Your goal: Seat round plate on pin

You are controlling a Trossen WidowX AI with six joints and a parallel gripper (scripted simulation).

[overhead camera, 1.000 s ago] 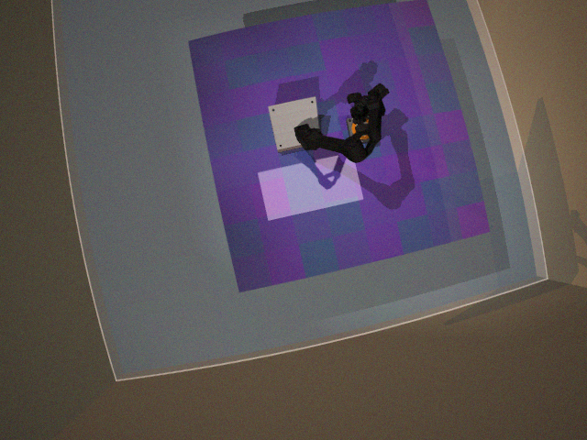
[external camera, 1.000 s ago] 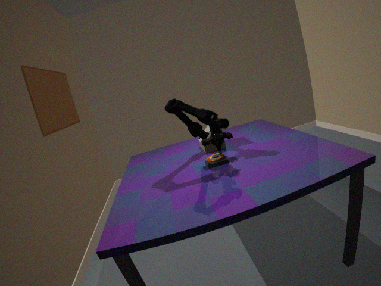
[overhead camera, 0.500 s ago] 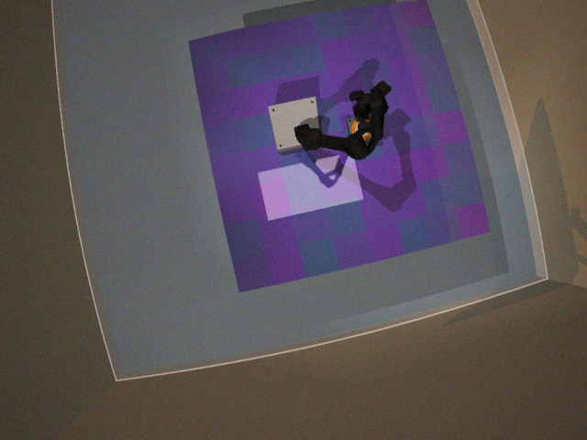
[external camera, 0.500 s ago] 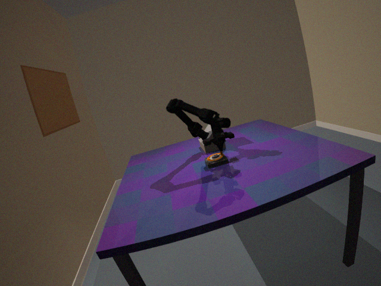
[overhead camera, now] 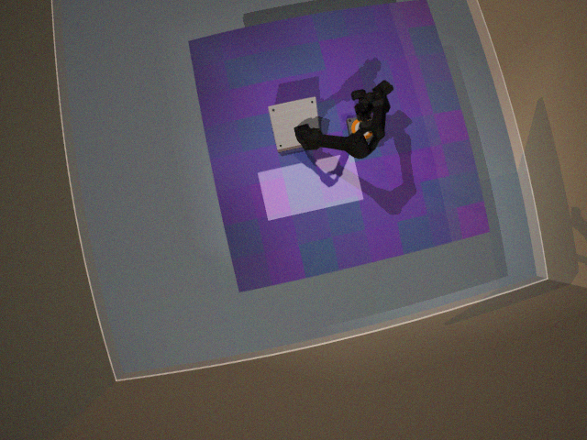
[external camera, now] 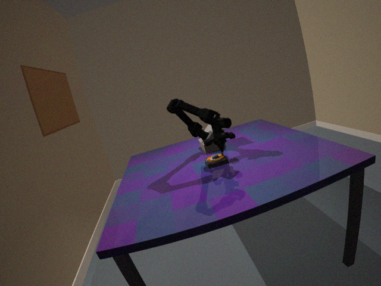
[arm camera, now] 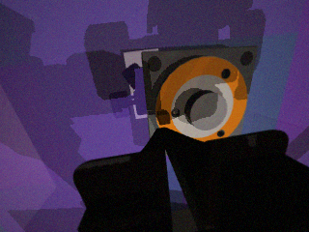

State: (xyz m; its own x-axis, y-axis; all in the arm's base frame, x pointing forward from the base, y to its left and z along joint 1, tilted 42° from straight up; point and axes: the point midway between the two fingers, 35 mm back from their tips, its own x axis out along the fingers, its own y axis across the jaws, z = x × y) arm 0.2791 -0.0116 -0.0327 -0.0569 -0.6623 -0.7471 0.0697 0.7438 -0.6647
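My gripper tip is now 50 mm to the left of the grey square base, 20 mm above it and 10 mm short of it.
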